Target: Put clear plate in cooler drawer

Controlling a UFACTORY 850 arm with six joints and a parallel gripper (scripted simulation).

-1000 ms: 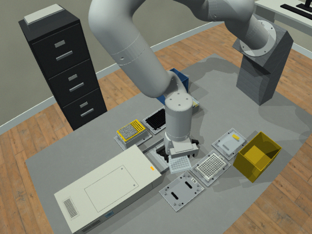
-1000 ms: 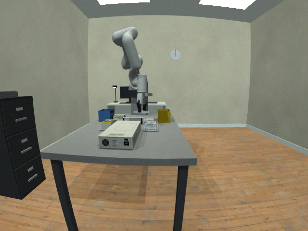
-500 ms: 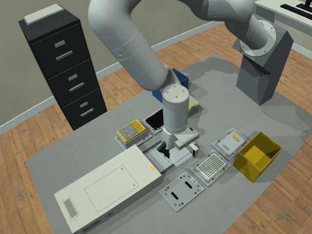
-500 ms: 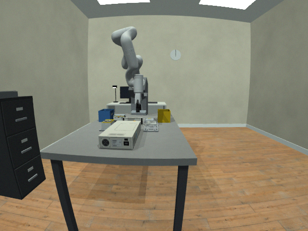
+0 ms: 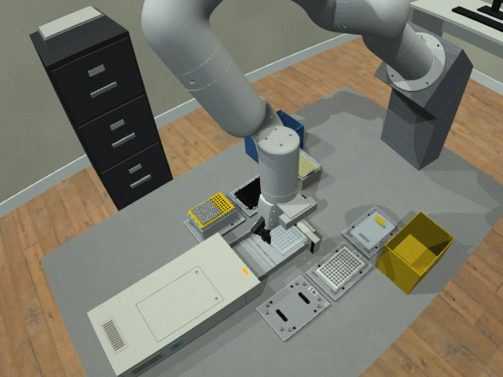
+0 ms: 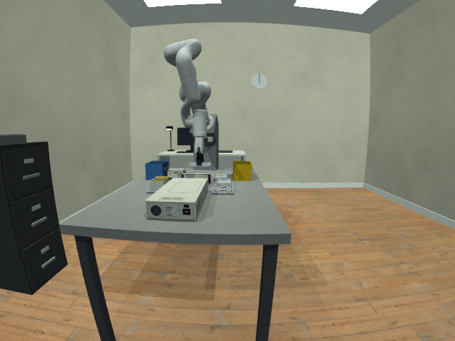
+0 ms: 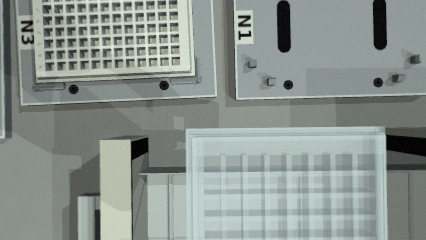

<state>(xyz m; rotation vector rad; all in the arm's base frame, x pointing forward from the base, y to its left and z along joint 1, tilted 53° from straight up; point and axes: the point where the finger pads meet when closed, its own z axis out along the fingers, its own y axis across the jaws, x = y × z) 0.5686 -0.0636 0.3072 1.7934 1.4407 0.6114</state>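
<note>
My gripper is now 12 cm above the drawer and 4 cm to the left of it. Round my hand: clear plate: 1 cm below; then work nest N1: 15 cm below, 12 cm ahead, 11 cm to the left; then cooler CD: 14 cm ahead, 12 cm below, 11 cm to the right.
</note>
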